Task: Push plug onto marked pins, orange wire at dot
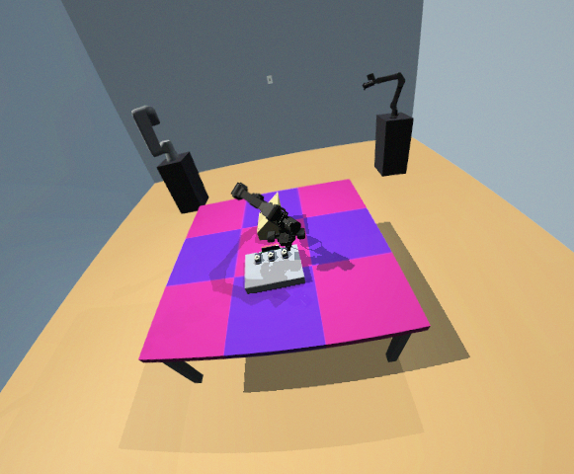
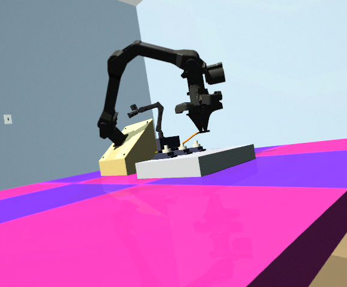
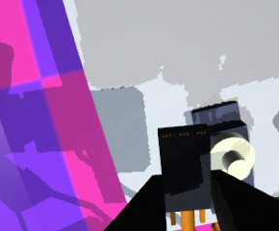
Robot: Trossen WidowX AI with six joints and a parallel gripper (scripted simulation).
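The servo is 11 cm to the right of my gripper tip, 7 cm below it and 2 cm behind it. From my gripper tip the other things lie so: printed holder 10 cm to the right, 9 cm below, 9 cm ahead.
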